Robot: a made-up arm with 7 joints.
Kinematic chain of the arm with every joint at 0, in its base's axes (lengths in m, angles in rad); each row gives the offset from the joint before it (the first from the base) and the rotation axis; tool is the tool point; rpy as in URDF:
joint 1: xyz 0 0 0.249 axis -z
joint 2: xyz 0 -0.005 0.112 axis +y
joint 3: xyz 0 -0.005 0.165 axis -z
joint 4: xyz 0 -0.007 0.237 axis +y
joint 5: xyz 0 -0.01 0.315 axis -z
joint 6: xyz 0 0 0.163 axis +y
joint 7: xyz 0 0 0.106 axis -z
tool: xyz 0 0 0 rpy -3.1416 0 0
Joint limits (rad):
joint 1: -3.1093..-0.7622
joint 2: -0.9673..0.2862
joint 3: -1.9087..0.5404
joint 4: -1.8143..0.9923
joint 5: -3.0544..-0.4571
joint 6: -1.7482..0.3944
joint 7: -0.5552..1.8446
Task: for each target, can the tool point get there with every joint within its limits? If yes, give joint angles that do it. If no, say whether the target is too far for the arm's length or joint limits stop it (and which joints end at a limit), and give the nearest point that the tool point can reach.
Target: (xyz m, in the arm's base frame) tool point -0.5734 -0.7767 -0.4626
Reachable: no: too far | nearest point -0.3759 -0.5092 0.0888 | short by 0.644 m
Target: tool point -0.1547 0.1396 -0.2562
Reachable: no: joint limits stop it (at a limit: joint 1, joint 2, joint 4, joint 5) | nearest point -0.4229 -0.1556 0.0996 | short by 0.534 m
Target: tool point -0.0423 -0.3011 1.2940
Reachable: yes | joints -1.1130 -0.2091 -0.5298 -0.2221 -2.2290 -0.1381 1.2218
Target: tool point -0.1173 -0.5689 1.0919
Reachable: yes | joints -1.4061 -0.7863 -1.5553 0.1230 -1.2421 -1.1078 0.4264
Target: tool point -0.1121 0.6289 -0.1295
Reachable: no: joint limits stop it (at a limit: joint 1, joint 2, joint 4, joint 5) | nearest point 0.3114 0.4464 0.2759 | short by 0.614 m
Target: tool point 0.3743 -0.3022 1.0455
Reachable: yes | joints -1.5820 -0.4898 -1.4437 -0.6530 -0.8604 -1.4717 0.8535
